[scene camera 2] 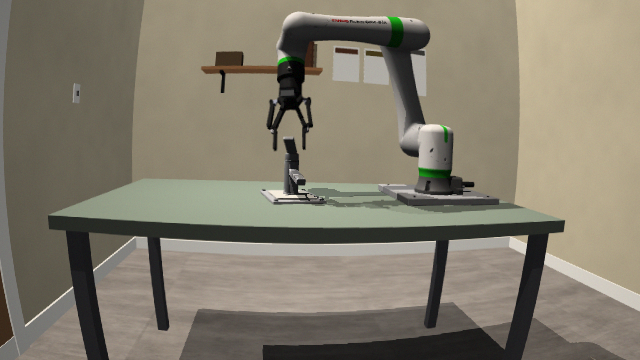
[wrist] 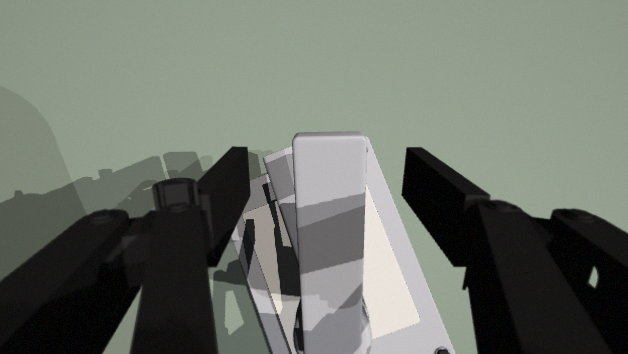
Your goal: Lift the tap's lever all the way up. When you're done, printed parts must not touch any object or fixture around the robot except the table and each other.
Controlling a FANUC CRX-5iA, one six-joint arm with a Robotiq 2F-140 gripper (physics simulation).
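Frame: origin at the arm's base, x left, y ahead, z down, level; millimetres.
Seen in the pictures: gripper, fingertip midpoint: [scene camera 2: 289, 148]; arm's base, link origin: [scene camera 2: 433, 192].
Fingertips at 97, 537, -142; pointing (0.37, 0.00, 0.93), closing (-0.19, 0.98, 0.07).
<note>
Offsets run from my fingertips to a thing's top centre, as dx, dy, dz. "spot": to the spot under its first point. Level surfaces: height alone.
The tap {spot: -41, -12, +76} [scene camera 2: 291, 172] stands upright on its base plate [scene camera 2: 280, 197] [wrist: 395, 240] on the table. Its lever [scene camera 2: 290, 145] [wrist: 331, 170] is tilted steeply upward from the top of the tap body; in the wrist view it is a long pale bar in the middle. The tap's spout {-25, -28, +66} [scene camera 2: 297, 176] [wrist: 281, 170] sticks out lower down, partly hidden by the lever in the wrist view. My gripper [scene camera 2: 289, 148] [wrist: 326, 171] points down and is open. Its fingers stand on either side of the lever's upper end, with a gap on each side and no contact visible.
The green table {dz +165} [scene camera 2: 200, 215] [wrist: 320, 65] bears the tap's base plate and, to the right in the scene view, the robot's mounting plate [scene camera 2: 450, 200]. A wall shelf [scene camera 2: 260, 70] with a brown box [scene camera 2: 229, 58] hangs on the wall behind the arm.
</note>
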